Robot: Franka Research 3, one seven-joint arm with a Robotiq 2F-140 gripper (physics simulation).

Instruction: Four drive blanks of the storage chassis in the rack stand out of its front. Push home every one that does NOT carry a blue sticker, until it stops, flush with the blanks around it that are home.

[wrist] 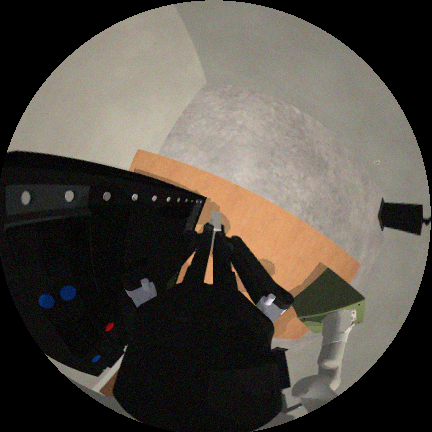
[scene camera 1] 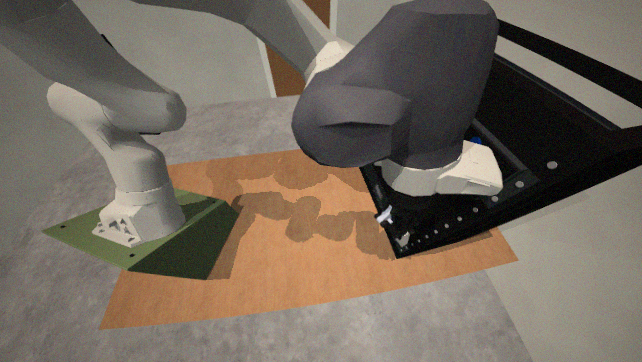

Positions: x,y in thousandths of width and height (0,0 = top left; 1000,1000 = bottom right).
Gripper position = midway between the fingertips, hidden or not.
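A black rack is visible in scene camera 1 (856,405) and in the wrist view (184,522). The same views include my gripper: scene camera 1 (624,664), wrist view (497,506).
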